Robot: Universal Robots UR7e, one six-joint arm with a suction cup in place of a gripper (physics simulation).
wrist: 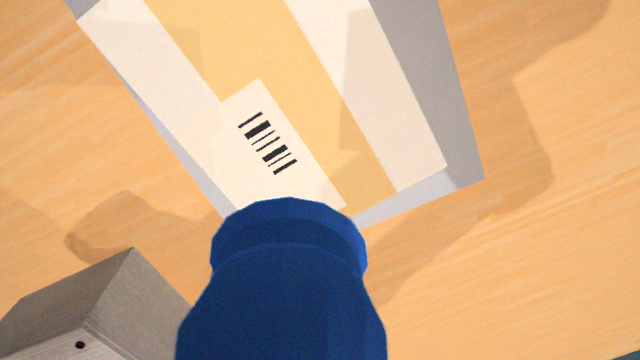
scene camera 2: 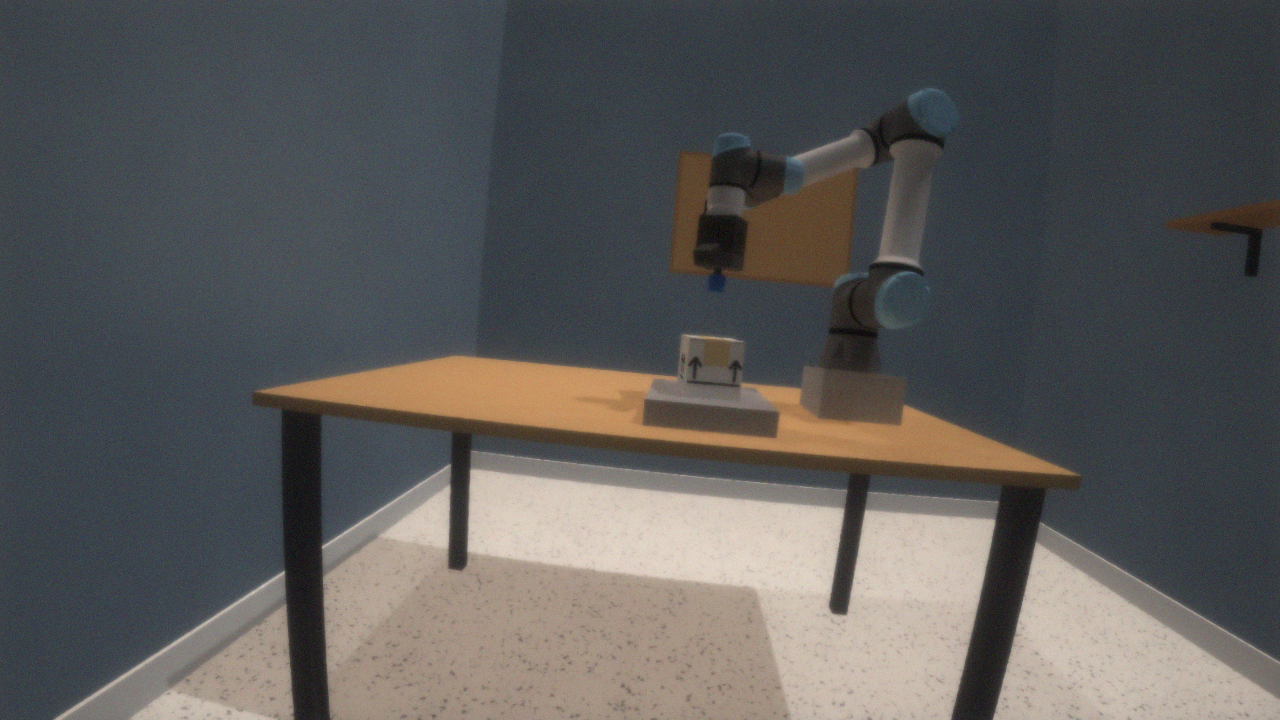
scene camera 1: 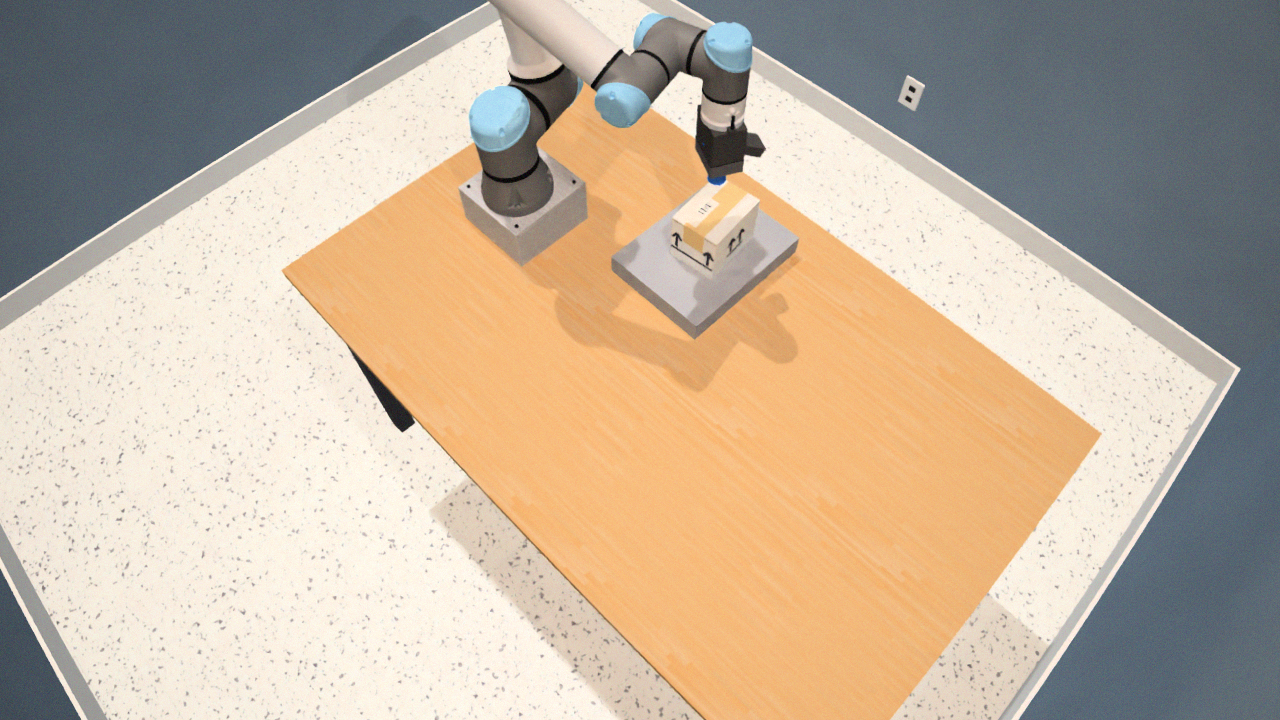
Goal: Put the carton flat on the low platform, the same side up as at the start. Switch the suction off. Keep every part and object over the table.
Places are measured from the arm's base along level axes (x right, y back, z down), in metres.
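Pixels of known places: hand at its tool point: (wrist: 289, 264) (scene camera 2: 715, 291) (scene camera 1: 716, 178); arm's base at its link origin: (scene camera 2: 848, 370) (scene camera 1: 518, 189).
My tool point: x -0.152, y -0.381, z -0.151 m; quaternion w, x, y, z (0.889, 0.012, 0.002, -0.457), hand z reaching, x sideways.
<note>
Ahead of a thing's pixels: the offset from my tool point to its top centre. Level surfaces: height alone.
The white carton {dx -0.013, dy -0.002, dz +0.095 m} (scene camera 1: 713, 226) (scene camera 2: 711, 360) (wrist: 280, 100) with a tan tape stripe sits flat on the low grey platform {dx -0.003, dy +0.003, dz +0.209 m} (scene camera 1: 693, 308) (scene camera 2: 709, 415) (wrist: 425, 75). Its label with the bar code faces up, and the black arrows on its sides point up. My suction cup (scene camera 1: 716, 180) (scene camera 2: 716, 282) (wrist: 290, 220) is blue and hangs above the carton. A wide gap shows between cup and carton in the second scene view. Nothing is on the cup. The carton's far end is cut off in the wrist view.
The arm's grey base block (scene camera 1: 523, 223) (scene camera 2: 852, 395) (wrist: 135, 295) stands on the wooden table {dz +0.257 m} (scene camera 1: 716, 501) (scene camera 2: 501, 394) (wrist: 550, 260) beside the platform. A wooden board (scene camera 2: 805, 237) and a shelf (scene camera 2: 1235, 217) are on the walls. A socket (scene camera 1: 911, 92) is on the wall.
</note>
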